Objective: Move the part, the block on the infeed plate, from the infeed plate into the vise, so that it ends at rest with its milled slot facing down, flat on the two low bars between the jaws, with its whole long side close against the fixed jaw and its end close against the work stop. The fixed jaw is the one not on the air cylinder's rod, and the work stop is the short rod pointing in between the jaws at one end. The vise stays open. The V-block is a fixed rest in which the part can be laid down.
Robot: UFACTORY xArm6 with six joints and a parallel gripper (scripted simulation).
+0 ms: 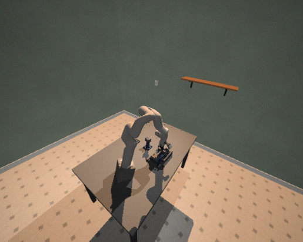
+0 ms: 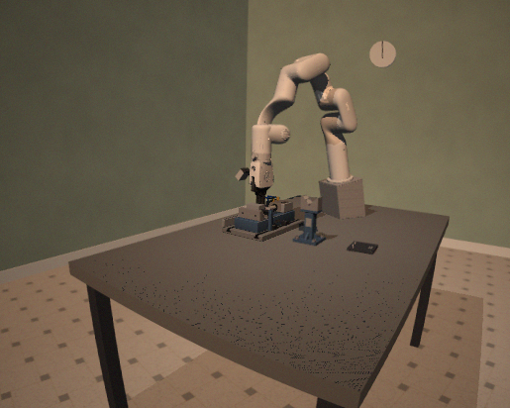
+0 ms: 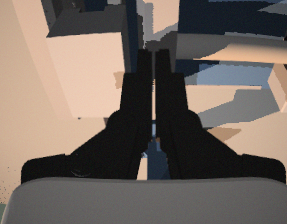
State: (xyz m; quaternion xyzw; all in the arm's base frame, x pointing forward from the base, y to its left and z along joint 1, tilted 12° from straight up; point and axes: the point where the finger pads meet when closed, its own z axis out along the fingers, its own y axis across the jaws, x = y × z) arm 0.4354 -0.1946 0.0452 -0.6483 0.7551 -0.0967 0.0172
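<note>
My gripper is now 3 cm short of the part, 3 cm above it and 1 cm to the left of it. Round my hand: air cylinder rod 5 cm behind, 4 cm below, 1 cm to the left; then work stop 4 cm to the left, 4 cm ahead, 3 cm below; then vise base rail 9 cm to the right, 9 cm below, 5 cm behind.
</note>
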